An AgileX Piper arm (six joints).
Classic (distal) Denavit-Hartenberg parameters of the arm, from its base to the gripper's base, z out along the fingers. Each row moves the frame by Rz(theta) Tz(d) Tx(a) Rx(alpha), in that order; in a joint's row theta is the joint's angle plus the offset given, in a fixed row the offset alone. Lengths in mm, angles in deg.
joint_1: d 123  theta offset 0  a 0  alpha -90
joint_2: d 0  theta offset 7.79  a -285.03  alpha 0
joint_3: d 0  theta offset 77.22  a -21.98  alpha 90
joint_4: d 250.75  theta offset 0  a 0  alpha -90
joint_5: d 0  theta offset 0  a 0  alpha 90
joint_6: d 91  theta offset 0  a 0  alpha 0
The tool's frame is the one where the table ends.
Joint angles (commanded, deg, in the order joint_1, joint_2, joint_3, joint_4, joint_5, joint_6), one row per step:
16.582, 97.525, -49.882, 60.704, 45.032, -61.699
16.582, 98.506, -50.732, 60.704, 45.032, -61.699
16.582, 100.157, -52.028, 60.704, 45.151, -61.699
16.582, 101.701, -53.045, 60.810, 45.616, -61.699
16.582, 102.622, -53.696, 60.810, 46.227, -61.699
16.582, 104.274, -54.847, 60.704, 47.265, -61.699
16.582, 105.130, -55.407, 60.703, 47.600, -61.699
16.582, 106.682, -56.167, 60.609, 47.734, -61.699
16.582, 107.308, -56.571, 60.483, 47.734, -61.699
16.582, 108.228, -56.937, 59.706, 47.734, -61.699
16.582, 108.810, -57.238, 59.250, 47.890, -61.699
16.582, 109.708, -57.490, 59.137, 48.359, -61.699
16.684, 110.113, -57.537, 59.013, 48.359, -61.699
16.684, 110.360, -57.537, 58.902, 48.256, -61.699
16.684, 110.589, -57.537, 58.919, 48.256, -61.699
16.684, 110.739, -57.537, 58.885, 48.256, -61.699
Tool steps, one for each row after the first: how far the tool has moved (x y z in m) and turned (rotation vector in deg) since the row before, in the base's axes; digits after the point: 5 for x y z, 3 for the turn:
0.00402, 0.00120, -0.00184, -0.037, 0.126, 0.000
0.00604, 0.00192, -0.00376, -0.050, 0.416, 0.076
0.00439, 0.00184, -0.00425, 0.126, 0.824, 0.222
0.00224, 0.00128, -0.00235, 0.192, 0.650, 0.385
0.00392, 0.00213, -0.00451, 0.244, 1.125, 0.723
0.00217, 0.00097, -0.00259, 0.065, 0.499, 0.209
0.00350, 0.00112, -0.00604, -0.229, 0.827, 0.149
0.00179, 0.00046, -0.00221, -0.148, 0.188, 0.090
0.00139, -0.00006, -0.00454, -0.675, 0.377, 0.559
0.00092, 0.00014, -0.00254, -0.311, 0.283, 0.423
0.00054, 0.00053, -0.00417, -0.045, 0.911, 0.358
-0.00005, 0.00053, -0.00228, -0.183, 0.319, 0.193
0.00014, -0.00013, -0.00157, -0.190, 0.146, 0.023
0.00005, 0.00003, -0.00132, -0.055, 0.223, -0.013
0.00001, -0.00002, -0.00090, -0.065, 0.137, 0.025

